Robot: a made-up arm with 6 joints.
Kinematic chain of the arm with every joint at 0, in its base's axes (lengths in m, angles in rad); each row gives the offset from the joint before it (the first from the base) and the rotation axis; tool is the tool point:
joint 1: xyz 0 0 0.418 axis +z
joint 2: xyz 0 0 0 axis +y
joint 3: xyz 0 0 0.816 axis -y
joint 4: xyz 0 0 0 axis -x
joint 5: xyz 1.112 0 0 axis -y
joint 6: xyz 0 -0.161 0 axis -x
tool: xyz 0 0 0
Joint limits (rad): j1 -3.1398..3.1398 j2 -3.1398..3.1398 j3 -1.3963..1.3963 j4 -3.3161..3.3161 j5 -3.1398..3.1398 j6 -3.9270..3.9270
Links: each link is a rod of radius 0.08 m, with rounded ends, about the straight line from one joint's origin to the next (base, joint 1, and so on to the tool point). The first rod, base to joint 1, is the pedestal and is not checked.
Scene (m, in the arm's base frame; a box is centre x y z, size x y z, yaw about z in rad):
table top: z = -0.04
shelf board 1: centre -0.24 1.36 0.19 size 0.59 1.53 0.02 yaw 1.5
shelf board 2: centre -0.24 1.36 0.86 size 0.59 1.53 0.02 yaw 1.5
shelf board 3: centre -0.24 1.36 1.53 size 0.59 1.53 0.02 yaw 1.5
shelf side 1: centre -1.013 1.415 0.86 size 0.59 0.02 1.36 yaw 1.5
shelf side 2: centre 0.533 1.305 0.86 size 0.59 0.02 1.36 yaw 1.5
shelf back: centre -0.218 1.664 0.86 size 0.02 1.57 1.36 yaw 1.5
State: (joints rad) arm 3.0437 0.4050 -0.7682 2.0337 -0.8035 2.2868
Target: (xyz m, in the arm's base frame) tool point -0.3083 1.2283 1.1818
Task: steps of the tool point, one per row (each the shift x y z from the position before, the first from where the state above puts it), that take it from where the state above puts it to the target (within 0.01 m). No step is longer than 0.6 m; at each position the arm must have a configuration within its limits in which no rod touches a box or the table.
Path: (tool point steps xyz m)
1: -0.1654 0.2207 0.4478
2: 0.1124 0.1740 0.5292
3: 0.0679 0.2371 0.0093
4: 0.1298 0.2266 0.0042
5: 0.1902 0.1994 -0.0011
6: 0.2445 0.1556 -0.0061

